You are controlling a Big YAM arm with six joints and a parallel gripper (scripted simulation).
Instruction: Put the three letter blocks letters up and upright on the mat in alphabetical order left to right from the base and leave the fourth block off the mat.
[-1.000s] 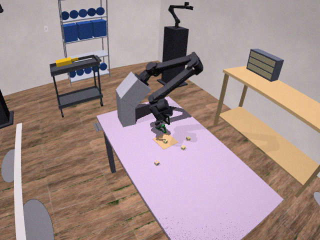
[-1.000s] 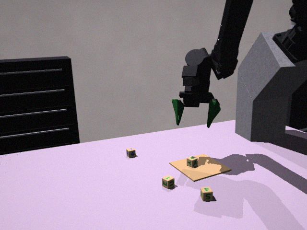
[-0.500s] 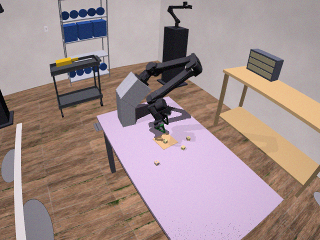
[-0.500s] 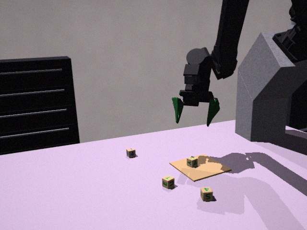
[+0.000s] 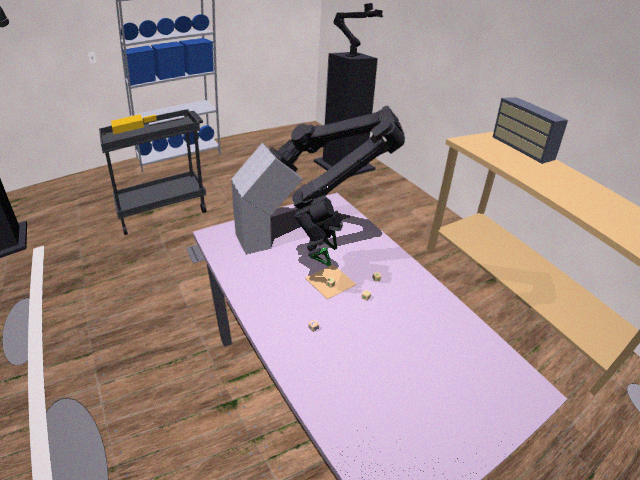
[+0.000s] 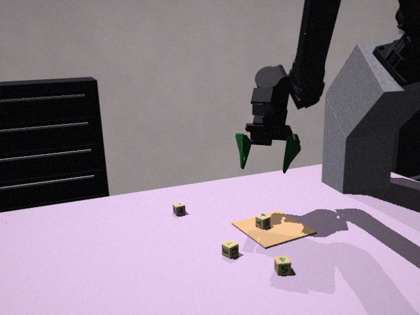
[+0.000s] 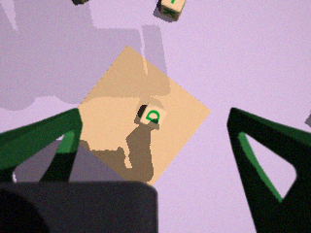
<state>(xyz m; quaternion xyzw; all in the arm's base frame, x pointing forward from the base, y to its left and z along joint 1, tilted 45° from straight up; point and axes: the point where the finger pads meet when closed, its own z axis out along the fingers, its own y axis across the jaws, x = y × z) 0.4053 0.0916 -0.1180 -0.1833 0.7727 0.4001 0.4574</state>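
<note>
Now: hand 130 mm above the D block. The rest, counted from my hand: T block (130 mm ahead, 80 mm to the left, 130 mm below); L block (150 mm ahead, 170 mm to the right, 130 mm below); tan mat (20 mm behind, 20 mm to the left, 140 mm below).
</note>
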